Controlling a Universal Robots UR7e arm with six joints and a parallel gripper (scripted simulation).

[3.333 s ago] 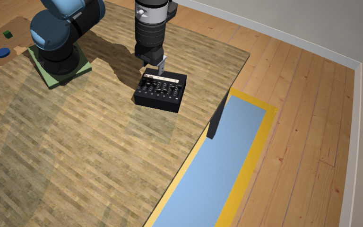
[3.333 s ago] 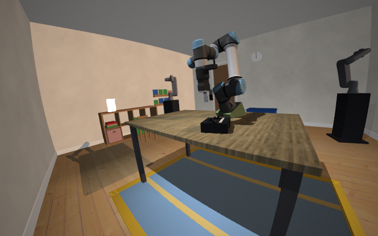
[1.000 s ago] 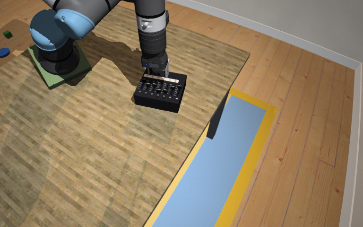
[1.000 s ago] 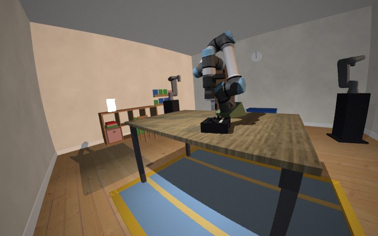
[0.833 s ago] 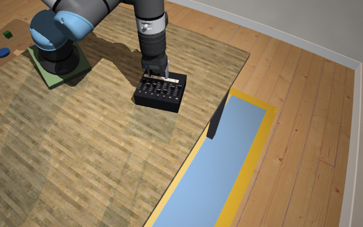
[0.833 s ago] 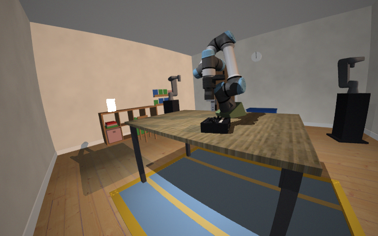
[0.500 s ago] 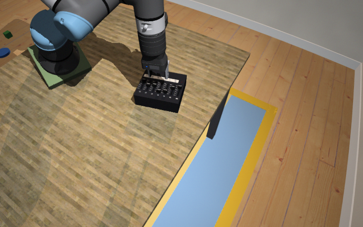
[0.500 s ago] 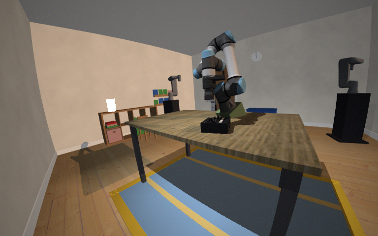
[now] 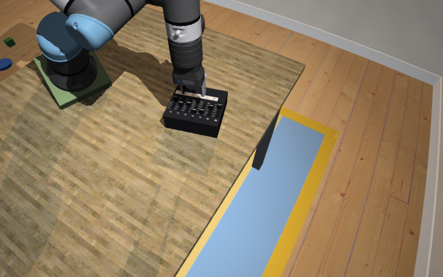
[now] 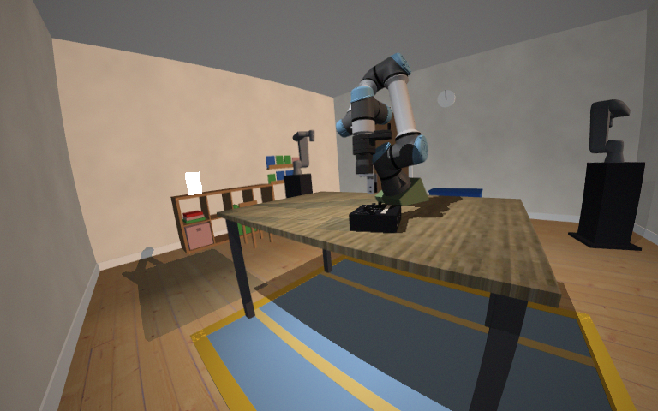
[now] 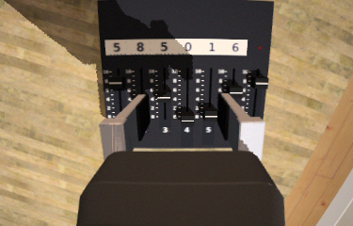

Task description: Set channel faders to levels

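The channel 5 fader cap is 60 mm below my hand, 30 mm ahead of it and 20 mm to the right of it. From my hand the other things lie so: channel 6 fader cap (60 mm below, 50 mm ahead, 10 mm to the left); then master fader cap (70 mm ahead, 60 mm below, 20 mm to the left).
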